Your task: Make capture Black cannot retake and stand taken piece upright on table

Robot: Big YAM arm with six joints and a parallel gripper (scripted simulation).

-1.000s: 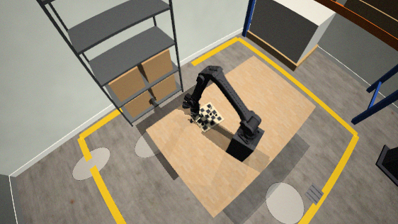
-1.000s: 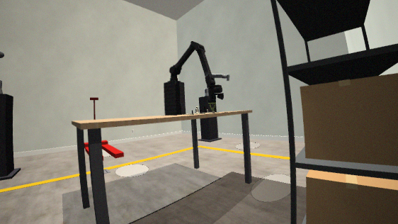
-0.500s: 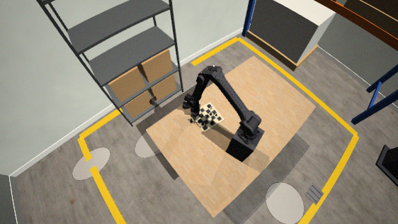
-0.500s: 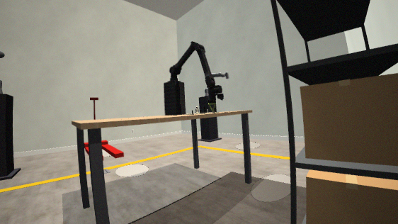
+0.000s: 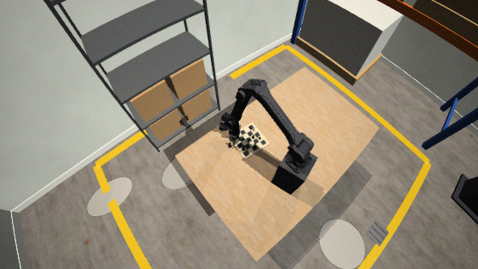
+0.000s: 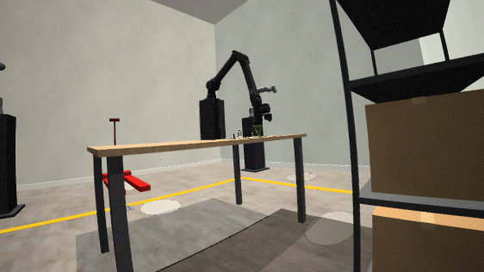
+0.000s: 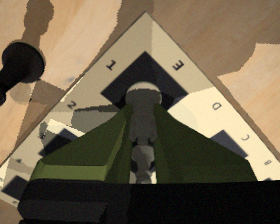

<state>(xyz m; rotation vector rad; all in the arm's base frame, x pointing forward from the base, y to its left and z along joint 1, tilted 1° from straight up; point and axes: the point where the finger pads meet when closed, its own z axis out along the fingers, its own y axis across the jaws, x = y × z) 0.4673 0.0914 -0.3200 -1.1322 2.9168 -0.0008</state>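
My hand is 30 mm past the white pawn, 30 mm to the left of it and 10 mm above it. Also, from my hand: black piece (110 mm behind, 10 mm to the left, 10 mm above); chessboard (70 mm behind, 70 mm to the right, 20 mm below); dark chess piece (30 mm behind, 70 mm to the left).
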